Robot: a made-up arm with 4 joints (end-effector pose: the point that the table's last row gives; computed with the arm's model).
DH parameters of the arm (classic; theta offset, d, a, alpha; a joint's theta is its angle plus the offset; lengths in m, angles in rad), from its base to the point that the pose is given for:
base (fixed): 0 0.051 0 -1.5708
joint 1: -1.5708 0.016 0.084 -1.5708
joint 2: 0 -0.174 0.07 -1.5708
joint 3: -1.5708 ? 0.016 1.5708
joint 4: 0.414 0 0.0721 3.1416
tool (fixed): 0.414 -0.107 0 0
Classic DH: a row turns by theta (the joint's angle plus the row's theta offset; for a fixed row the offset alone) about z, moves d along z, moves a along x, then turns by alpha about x.
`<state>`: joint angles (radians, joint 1 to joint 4).
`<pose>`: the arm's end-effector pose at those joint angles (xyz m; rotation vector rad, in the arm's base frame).
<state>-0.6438 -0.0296 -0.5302 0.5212</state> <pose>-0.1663 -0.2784 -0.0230 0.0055 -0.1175 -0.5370</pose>
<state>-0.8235 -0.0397 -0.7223 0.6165</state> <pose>-0.1763 -0.2824 -0.0650 0.0037 -0.1069 -0.6437</pose>
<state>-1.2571 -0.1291 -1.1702 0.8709</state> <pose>-0.1920 -0.2863 -0.1583 -0.0045 -0.1018 -0.9912</pose>
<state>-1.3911 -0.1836 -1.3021 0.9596</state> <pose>-0.1978 -0.2823 -0.1866 0.0050 -0.1029 -1.1379</pose>
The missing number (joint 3, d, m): 0.235
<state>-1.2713 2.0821 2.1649 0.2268</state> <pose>0.2034 -0.0145 -0.1444 -2.4305 1.1967 1.0605</pose>
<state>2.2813 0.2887 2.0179 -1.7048</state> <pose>0.1966 -0.1852 0.0046 0.1012 0.3180 1.4483</pose>
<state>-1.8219 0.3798 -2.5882 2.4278</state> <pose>-0.1132 -0.2920 -0.1693 -0.9426 0.0577 -1.9693</pose>
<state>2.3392 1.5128 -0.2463 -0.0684</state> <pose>-0.0455 0.0551 0.2602 1.0160 1.9008 -1.6234</pose>
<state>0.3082 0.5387 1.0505 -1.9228</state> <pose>-0.0585 -0.1417 0.1011 -0.3819 -0.8398 1.4553</pose>
